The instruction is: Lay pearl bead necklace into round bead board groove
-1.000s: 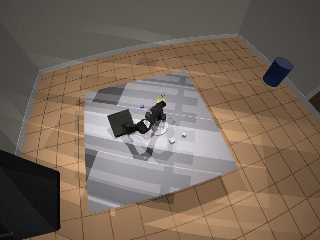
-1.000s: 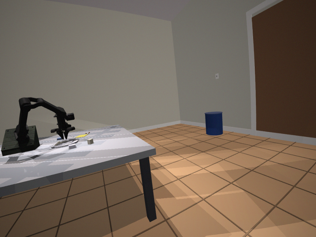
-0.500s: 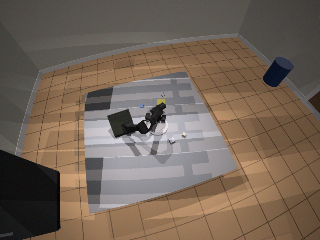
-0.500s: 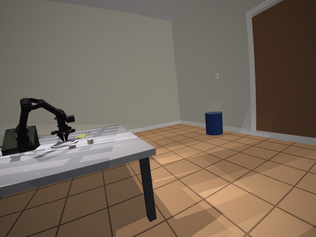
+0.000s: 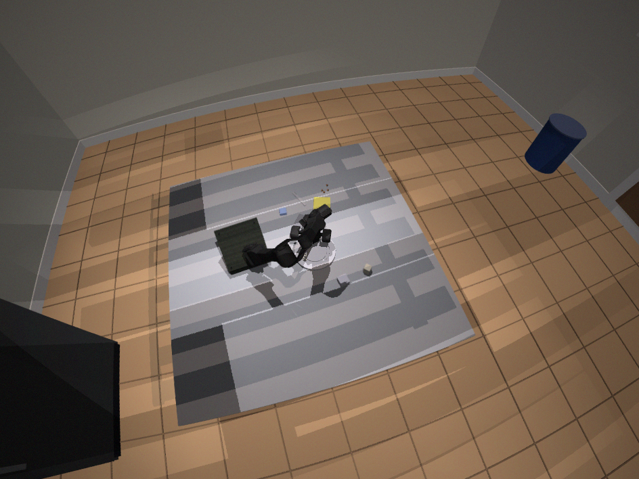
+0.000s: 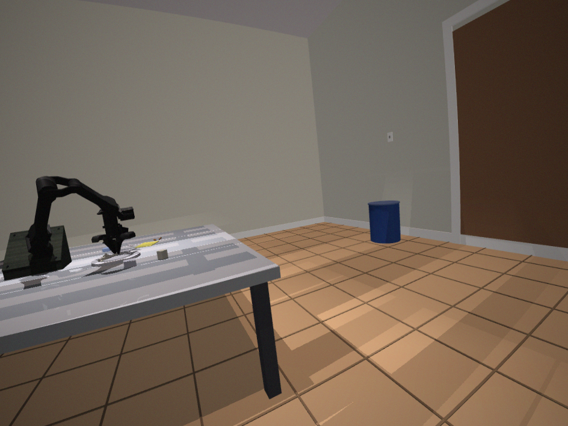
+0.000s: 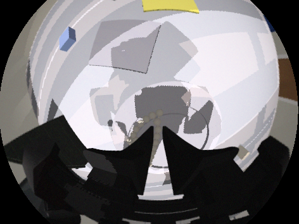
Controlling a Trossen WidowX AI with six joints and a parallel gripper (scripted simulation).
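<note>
My gripper tip is now 4 cm to the left of the round bead board and 1 cm above it. Also, from my gripper tip: yellow pad: 13 cm ahead, 21 cm to the left, 1 cm below; then grey card: 1 cm ahead, 14 cm to the left, 1 cm below; then white block: 7 cm ahead, 24 cm to the right.
</note>
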